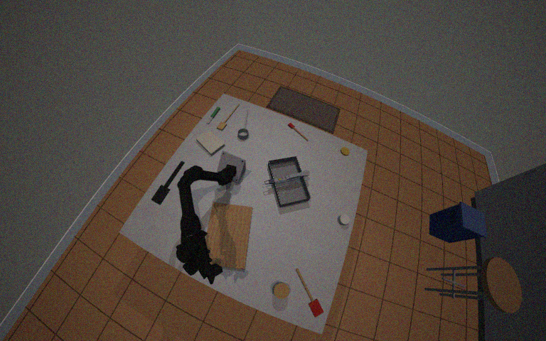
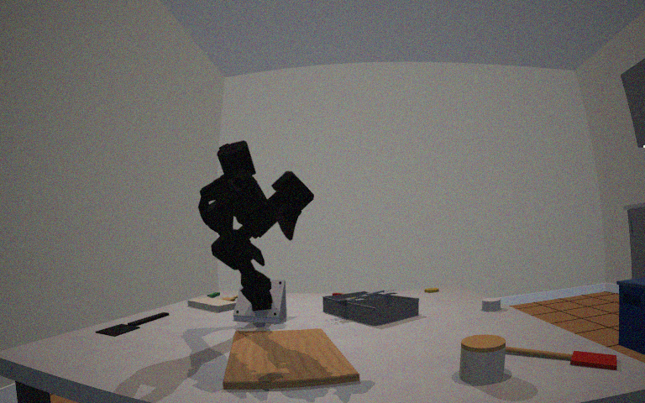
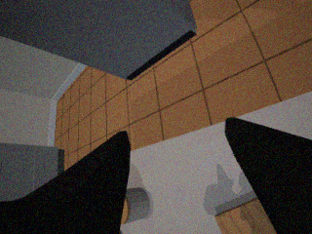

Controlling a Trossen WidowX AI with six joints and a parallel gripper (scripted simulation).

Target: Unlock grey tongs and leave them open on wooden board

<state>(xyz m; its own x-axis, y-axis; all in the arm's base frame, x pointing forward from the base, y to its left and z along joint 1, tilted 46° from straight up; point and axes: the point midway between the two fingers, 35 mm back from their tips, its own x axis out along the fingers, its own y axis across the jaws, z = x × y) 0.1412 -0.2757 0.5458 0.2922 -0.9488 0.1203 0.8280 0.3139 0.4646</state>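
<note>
Right now the yellow lock is 180 mm ahead of my gripper tip, 640 mm to the left of it and 180 mm below it. Round my gripper tip: red spatula 520 mm ahead, 30 mm to the left, 240 mm below; wooden board 20 mm behind, 240 mm to the left, 240 mm below; black spatula 510 mm behind, 410 mm to the left, 240 mm below.
</note>
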